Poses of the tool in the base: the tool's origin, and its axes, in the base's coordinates. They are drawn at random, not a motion.
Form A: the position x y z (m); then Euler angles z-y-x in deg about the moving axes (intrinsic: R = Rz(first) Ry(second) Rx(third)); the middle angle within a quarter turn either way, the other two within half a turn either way.
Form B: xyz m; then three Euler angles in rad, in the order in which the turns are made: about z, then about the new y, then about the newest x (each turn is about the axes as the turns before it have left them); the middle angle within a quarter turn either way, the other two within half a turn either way. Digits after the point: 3 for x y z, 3 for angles.
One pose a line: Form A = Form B
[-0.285, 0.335, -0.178, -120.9, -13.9, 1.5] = [-0.285, 0.335, -0.178, -2.110, -0.243, 0.026]
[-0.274, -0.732, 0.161, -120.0, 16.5, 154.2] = [-0.274, -0.732, 0.161, -2.094, 0.288, 2.691]
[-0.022, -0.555, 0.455, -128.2, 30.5, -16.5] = [-0.022, -0.555, 0.455, -2.238, 0.532, -0.288]
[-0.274, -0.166, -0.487, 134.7, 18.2, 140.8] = [-0.274, -0.166, -0.487, 2.351, 0.318, 2.457]
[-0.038, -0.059, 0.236, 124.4, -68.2, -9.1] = [-0.038, -0.059, 0.236, 2.171, -1.190, -0.159]
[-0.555, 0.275, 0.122, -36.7, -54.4, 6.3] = [-0.555, 0.275, 0.122, -0.641, -0.949, 0.110]
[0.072, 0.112, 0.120, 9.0, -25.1, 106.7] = [0.072, 0.112, 0.120, 0.157, -0.438, 1.862]
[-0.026, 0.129, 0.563, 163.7, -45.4, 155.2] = [-0.026, 0.129, 0.563, 2.857, -0.792, 2.709]
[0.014, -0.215, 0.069, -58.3, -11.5, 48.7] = [0.014, -0.215, 0.069, -1.018, -0.201, 0.850]
